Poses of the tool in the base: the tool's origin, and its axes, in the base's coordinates. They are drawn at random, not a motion.
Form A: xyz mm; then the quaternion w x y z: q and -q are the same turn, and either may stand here.
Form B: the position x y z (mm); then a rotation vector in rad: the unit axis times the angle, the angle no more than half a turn. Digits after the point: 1 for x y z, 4 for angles.
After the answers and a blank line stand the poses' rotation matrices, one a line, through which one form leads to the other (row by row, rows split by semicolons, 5 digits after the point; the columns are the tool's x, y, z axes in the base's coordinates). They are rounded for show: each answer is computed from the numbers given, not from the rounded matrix.
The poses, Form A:
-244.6 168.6 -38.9 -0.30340 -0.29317 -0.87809 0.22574
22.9 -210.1 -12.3 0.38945 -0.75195 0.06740 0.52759
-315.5 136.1 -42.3 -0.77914 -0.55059 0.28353 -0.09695
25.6 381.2 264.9 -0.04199 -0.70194 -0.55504 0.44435
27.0 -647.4 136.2 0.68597 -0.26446 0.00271 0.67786
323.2 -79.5 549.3 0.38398 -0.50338 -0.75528 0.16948
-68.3 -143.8 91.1 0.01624 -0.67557 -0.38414 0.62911
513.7 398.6 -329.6 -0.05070 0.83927 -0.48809 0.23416
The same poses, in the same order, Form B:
-244.6 168.6 -38.9 0.7769 2.3269 -0.5982
22.9 -210.1 -12.3 -1.9116 0.1713 1.3413
-315.5 136.1 -42.3 1.1902 -0.6129 0.2096
25.6 381.2 264.9 2.1481 1.6986 -1.3598
27.0 -647.4 136.2 -0.5923 0.0061 1.5183
323.2 -79.5 549.3 -1.2830 -1.9250 0.4320
-68.3 -143.8 91.1 -2.1007 -1.1945 1.9562
513.7 398.6 -329.6 -2.5548 1.4858 -0.7128

-0.64400 0.65184 0.40046; 0.37788 0.72619 -0.57434; -0.66518 -0.21854 -0.71398
0.43421 -0.51231 -0.74095; 0.30958 -0.68757 0.65682; -0.84595 -0.51458 -0.13995
0.82042 -0.46329 -0.33506; -0.16114 0.37490 -0.91295; 0.54858 0.80300 0.23292
-0.01103 0.81653 -0.57720; 0.74189 -0.38033 -0.55221; -0.67043 -0.43432 -0.60158
0.08099 -0.93142 -0.35482; 0.92855 -0.05887 0.36650; -0.36225 -0.35915 0.86011
-0.19834 0.63023 -0.75065; 0.89054 0.43577 0.13057; 0.40940 -0.64258 -0.64767
-0.08668 0.49859 -0.86249; 0.53946 -0.70435 -0.46139; -0.83754 -0.50527 -0.20791
0.41388 -0.79553 0.44254; -0.84302 -0.51840 -0.14348; 0.34355 -0.31368 -0.88520

